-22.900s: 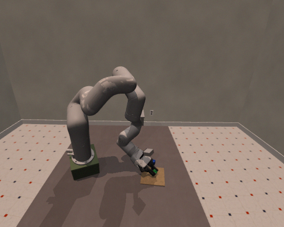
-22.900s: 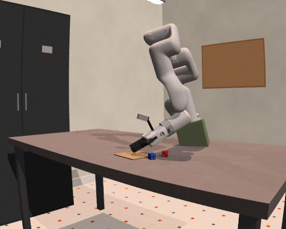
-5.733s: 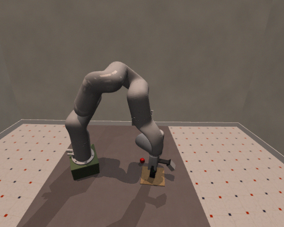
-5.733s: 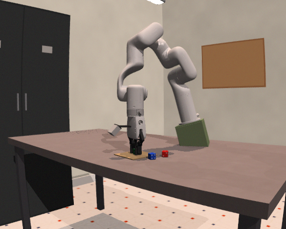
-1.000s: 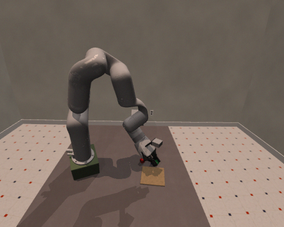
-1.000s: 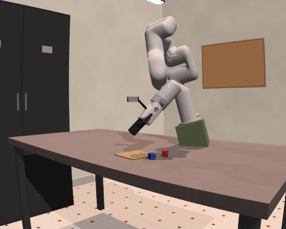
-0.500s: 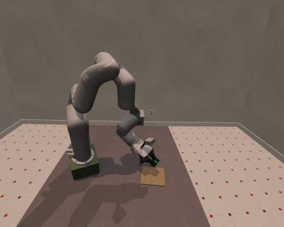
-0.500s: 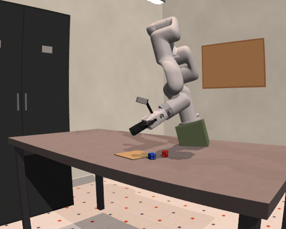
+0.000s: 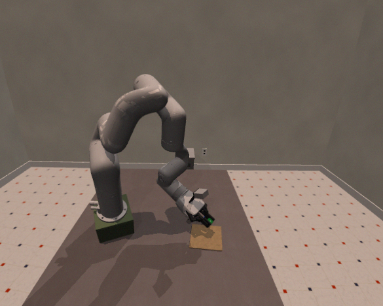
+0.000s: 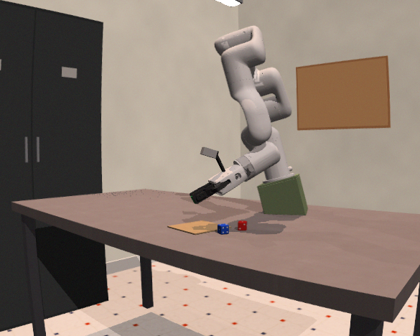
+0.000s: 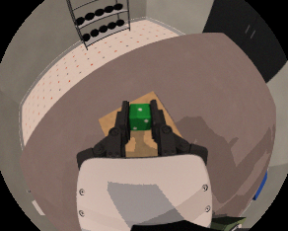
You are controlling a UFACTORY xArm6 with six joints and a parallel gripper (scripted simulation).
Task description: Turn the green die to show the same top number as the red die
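Now: hand 100 mm above the tan mat. Round my hand: green die 10 mm ahead, 10 mm below; red die 50 mm behind, 130 mm to the left, 90 mm below; blue die 20 mm ahead, 110 mm to the left, 90 mm below.
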